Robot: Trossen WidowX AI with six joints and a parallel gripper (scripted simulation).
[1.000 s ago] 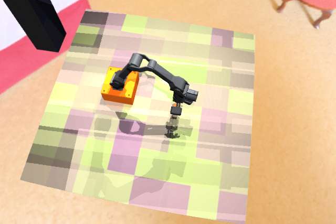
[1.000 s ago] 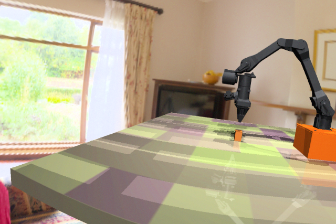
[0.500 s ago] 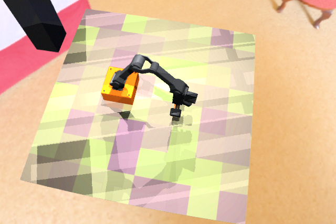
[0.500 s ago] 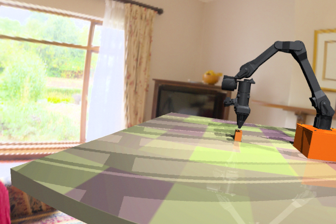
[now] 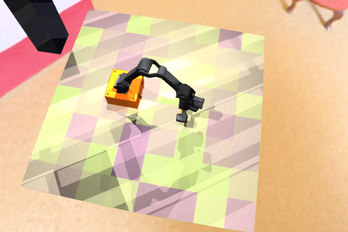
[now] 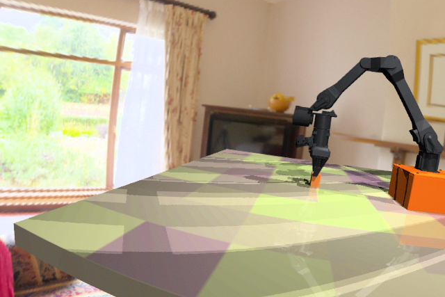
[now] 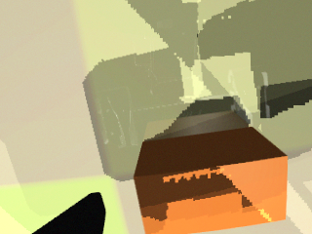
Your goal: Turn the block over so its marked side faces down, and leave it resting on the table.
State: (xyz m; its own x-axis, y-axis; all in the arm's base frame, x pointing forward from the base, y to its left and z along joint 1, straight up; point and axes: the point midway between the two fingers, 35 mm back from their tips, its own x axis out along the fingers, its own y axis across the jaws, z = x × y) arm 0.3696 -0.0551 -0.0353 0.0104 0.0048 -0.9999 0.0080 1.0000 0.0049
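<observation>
Right now my gripper tip is 2 cm above the orange block and 1 cm past it.
</observation>
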